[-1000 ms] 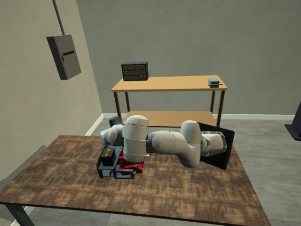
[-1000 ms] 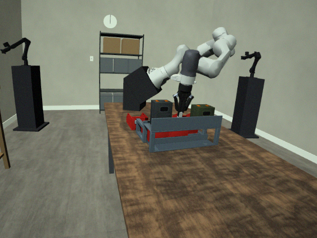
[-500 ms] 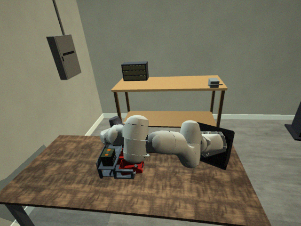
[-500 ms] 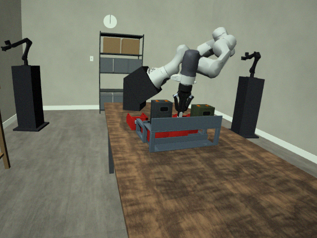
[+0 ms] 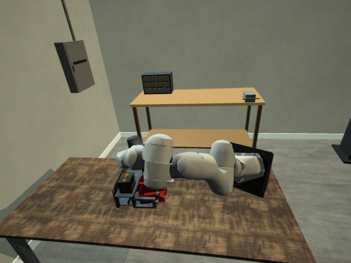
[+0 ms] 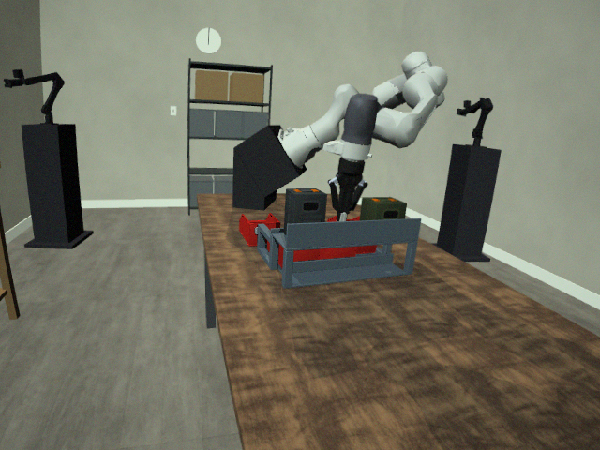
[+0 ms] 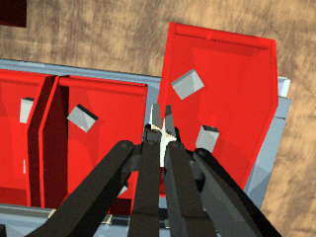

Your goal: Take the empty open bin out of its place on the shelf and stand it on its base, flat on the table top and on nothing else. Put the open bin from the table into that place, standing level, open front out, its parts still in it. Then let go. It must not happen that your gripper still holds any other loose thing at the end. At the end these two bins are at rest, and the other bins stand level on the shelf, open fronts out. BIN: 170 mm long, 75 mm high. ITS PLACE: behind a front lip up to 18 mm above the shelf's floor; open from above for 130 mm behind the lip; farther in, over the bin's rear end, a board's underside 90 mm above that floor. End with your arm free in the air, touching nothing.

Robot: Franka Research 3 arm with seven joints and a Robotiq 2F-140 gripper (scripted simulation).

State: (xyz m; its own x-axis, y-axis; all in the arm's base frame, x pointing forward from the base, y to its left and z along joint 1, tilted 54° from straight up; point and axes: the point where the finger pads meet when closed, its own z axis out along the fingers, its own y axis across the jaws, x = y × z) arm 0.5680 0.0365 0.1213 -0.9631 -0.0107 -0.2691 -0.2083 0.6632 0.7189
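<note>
The grey shelf floor is 11 cm ahead of my hand, 4 cm to the right of it and 9 cm below it. The rest, counted from my hand: olive box: 14 cm ahead, 8 cm to the left, 5 cm above; dark grey box: 19 cm ahead, 14 cm to the right, 7 cm above; shelf back board: 23 cm ahead, 1 cm to the right, 4 cm above.
</note>
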